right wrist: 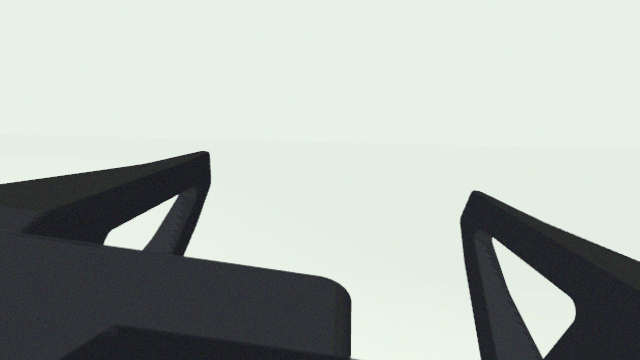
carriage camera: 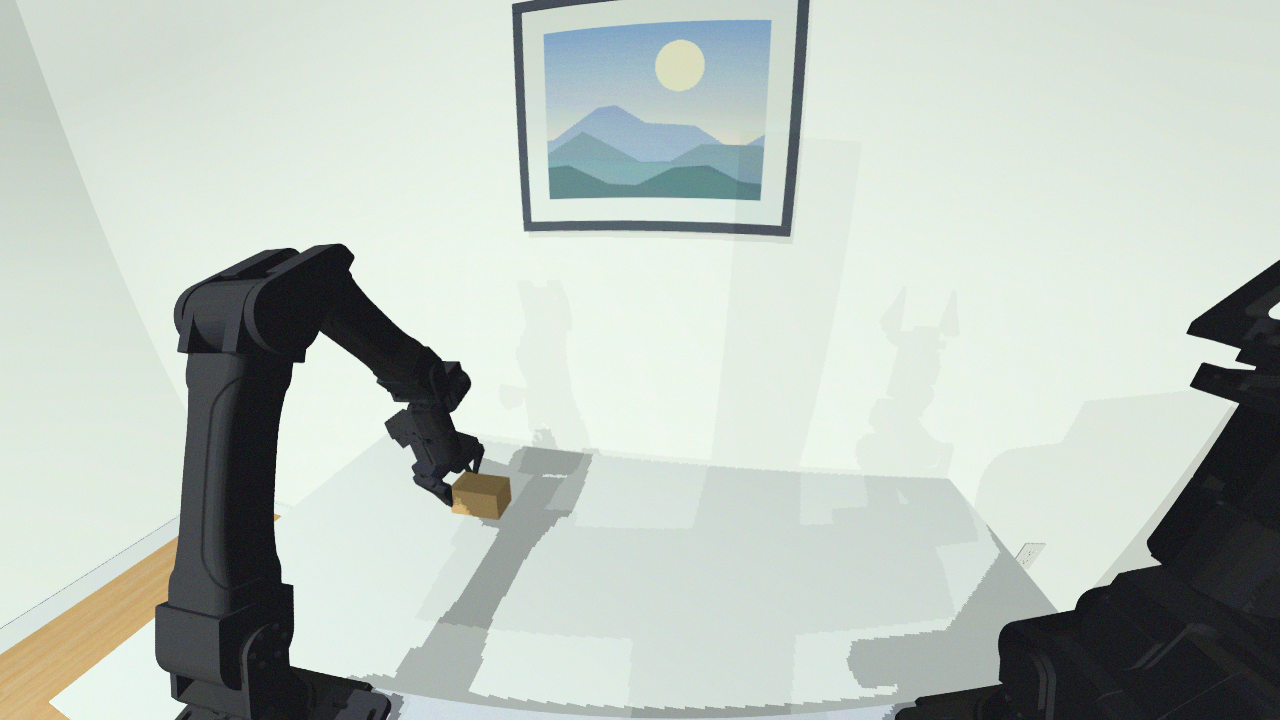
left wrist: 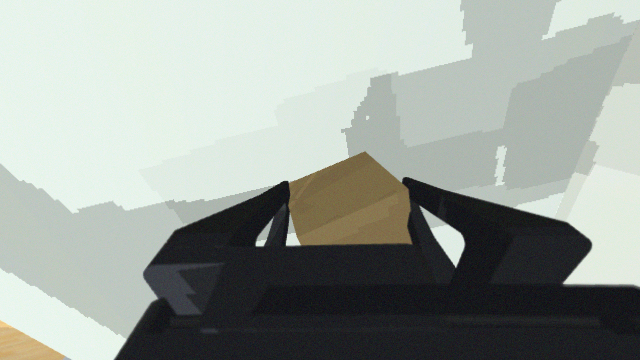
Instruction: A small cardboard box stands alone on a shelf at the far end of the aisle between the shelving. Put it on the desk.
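Frame: origin at the left arm's base, x ahead, y left, z up, level; millimetres.
Seen in the pictures: left gripper, between the fingertips: (carriage camera: 462, 491) (left wrist: 344, 188); right gripper, between the fingertips: (right wrist: 338, 185).
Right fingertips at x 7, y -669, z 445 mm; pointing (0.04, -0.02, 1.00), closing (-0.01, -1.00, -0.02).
Pixels of each thing's top centre, then the offset from my right fingertips to it. Level surfaces: height alone.
- small brown cardboard box, centre of its top: (left wrist: 366, 276) (carriage camera: 477, 481) 375 mm ahead, 631 mm left, 472 mm down
- white desk, height of its surface: 612 mm down
- Wooden floor, height of its surface: 1332 mm down
- wall outlet, centre of its top: (carriage camera: 1036, 543) 513 mm ahead, 849 mm right, 875 mm down
The small brown cardboard box (carriage camera: 481, 496) (left wrist: 352, 205) is between the fingers of my left gripper (carriage camera: 463, 488) (left wrist: 344, 188), which is shut on it. The box is over the far left part of the white desk (carriage camera: 698, 573) in the carriage view. I cannot tell whether its underside touches the desk top. My right gripper (right wrist: 338, 185) is open, with pale wall between its fingers in the right wrist view. In the carriage view its fingers are partly cut off at the right edge.
A framed mountain picture (carriage camera: 657, 116) hangs on the pale wall (carriage camera: 402, 179) behind the desk. Shadows of the arms fall on the desk and wall. Wooden floor (carriage camera: 98, 600) shows at the lower left. A wall outlet (carriage camera: 1029, 555) is beyond the desk's right edge.
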